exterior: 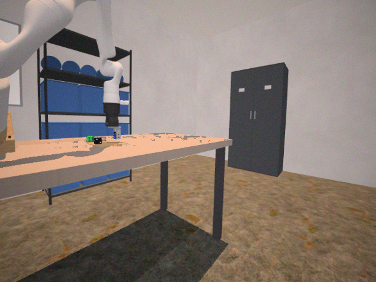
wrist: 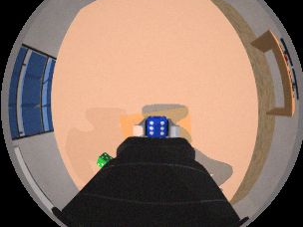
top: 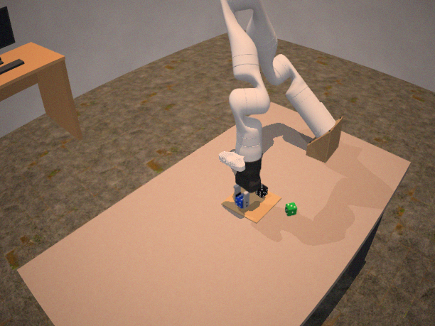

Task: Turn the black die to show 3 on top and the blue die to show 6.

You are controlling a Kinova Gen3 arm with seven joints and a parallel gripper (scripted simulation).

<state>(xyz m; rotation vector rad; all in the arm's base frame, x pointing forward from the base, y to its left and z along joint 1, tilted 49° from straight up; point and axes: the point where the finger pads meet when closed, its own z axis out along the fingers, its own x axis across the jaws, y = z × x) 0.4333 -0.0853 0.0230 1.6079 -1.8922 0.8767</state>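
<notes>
The orange mat is 5 cm behind my hand, 4 cm below it and 1 cm to the left of it. From my hand the other things lie so: blue die right at my hand; then black die 9 cm behind, 2 cm below, 1 cm to the left; then green die 13 cm to the left, 8 cm behind, 3 cm below.
</notes>
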